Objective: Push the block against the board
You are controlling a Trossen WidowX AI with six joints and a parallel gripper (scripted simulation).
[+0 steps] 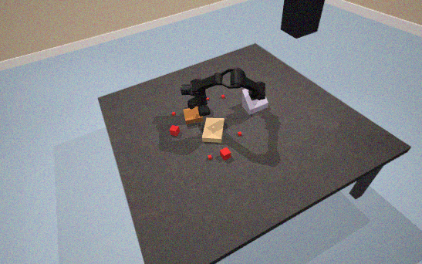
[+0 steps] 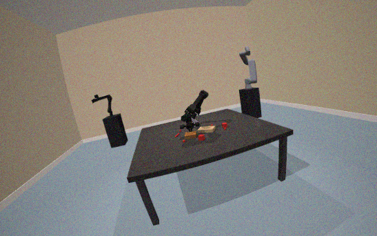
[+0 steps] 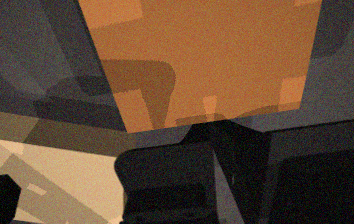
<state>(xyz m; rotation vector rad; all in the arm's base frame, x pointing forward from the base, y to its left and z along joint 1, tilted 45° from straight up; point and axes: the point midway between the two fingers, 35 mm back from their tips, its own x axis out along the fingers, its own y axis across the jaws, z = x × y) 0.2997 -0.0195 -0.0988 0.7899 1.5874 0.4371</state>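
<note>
Right now the orange square block is 6 cm ahead of my gripper tip, 1 cm to the right of it and 1 cm above it. From my gripper tip the other things lie so: tan board (1 cm ahead, 16 cm to the left, 1 cm above).
</note>
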